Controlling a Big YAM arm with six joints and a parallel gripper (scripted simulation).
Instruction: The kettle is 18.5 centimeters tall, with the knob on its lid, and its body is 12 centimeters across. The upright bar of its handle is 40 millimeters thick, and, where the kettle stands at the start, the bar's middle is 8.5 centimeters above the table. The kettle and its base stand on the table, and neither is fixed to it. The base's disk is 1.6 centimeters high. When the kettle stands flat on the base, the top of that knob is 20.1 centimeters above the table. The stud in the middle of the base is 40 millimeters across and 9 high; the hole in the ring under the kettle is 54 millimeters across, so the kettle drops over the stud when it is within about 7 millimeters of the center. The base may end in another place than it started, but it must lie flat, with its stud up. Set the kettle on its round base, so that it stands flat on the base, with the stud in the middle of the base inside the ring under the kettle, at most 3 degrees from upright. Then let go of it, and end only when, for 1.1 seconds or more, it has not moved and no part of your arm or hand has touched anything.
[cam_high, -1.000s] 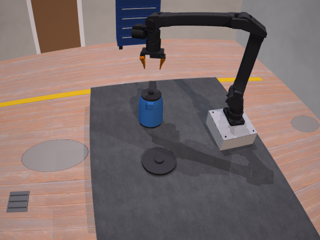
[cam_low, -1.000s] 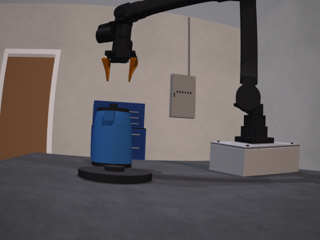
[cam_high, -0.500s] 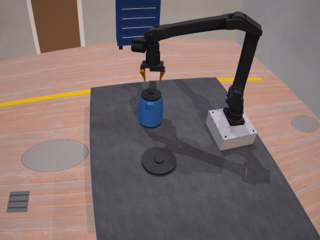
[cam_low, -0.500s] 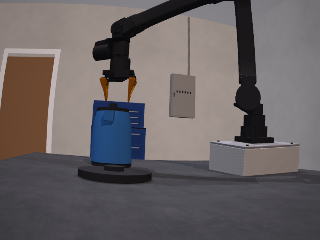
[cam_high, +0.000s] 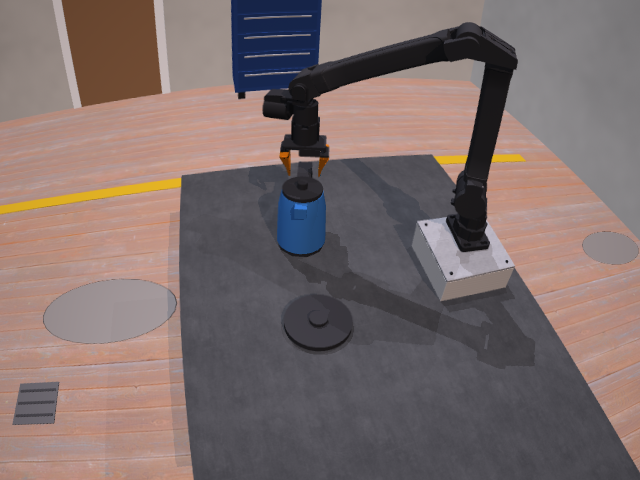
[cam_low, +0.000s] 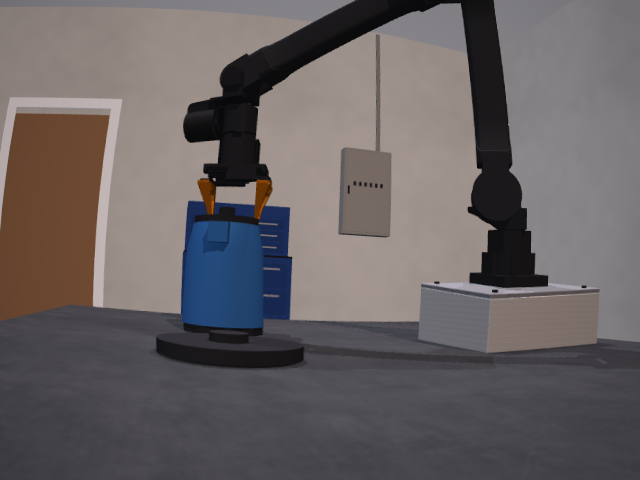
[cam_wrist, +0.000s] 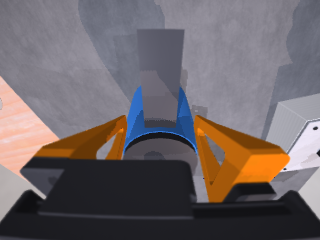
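The blue kettle is 1 cm ahead of my hand, 3 cm to the left of it and 8 cm below it. Round my hand: black round base: 1 cm ahead, 34 cm to the left, 16 cm below.
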